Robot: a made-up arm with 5 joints.
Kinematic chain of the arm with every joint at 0, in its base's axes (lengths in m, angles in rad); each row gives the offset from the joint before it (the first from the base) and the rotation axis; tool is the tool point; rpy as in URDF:
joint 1: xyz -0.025 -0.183 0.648 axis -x
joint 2: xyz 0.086 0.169 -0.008 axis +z
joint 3: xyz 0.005 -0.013 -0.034 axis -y
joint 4: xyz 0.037 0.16 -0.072 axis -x
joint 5: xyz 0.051 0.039 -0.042 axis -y
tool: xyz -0.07 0.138 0.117 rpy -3.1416 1.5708 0
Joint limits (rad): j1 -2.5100..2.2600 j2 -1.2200..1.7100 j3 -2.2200..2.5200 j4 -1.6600..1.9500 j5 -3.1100..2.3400
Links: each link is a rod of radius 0.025 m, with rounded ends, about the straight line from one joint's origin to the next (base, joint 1, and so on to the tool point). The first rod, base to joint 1, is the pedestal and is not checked.
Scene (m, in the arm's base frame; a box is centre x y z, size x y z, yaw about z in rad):
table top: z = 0
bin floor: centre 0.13 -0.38 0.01 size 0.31 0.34 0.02 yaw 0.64
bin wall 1: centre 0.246 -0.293 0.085 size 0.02 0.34 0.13 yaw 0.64
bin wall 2: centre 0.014 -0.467 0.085 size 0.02 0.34 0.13 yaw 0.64
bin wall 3: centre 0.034 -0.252 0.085 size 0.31 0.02 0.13 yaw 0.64
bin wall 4: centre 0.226 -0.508 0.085 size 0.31 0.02 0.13 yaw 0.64
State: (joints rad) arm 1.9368 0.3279 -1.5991 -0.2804 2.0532
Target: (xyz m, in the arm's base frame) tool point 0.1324 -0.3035 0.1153
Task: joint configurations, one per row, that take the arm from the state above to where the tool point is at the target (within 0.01 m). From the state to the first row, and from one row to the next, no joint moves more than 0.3 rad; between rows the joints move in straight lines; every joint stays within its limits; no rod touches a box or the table.
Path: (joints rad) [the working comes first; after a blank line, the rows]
Joints at the target: 1.7257 -0.3678 -1.6382 -0.6823 1.8994
Straight joint move there: touches bin wall 2, bin wall 3.

1: 2.0445 0.3826 -1.6427 -0.5423 1.7833
2: 2.1523 0.4372 -1.6863 -0.8042 1.5135
3: 2.2600 0.4919 -1.7300 -1.0660 1.2436
4: 2.0648 0.2535 -1.6170 -1.1532 1.2299
5: 1.8697 0.0151 -1.5040 -1.2403 1.2162
6: 1.8217 -0.1126 -1.5487 -1.0543 1.4439
7: 1.7737 -0.2402 -1.5934 -0.8683 1.6717
8: 1.7257 -0.3678 -1.6382 -0.6823 1.8994

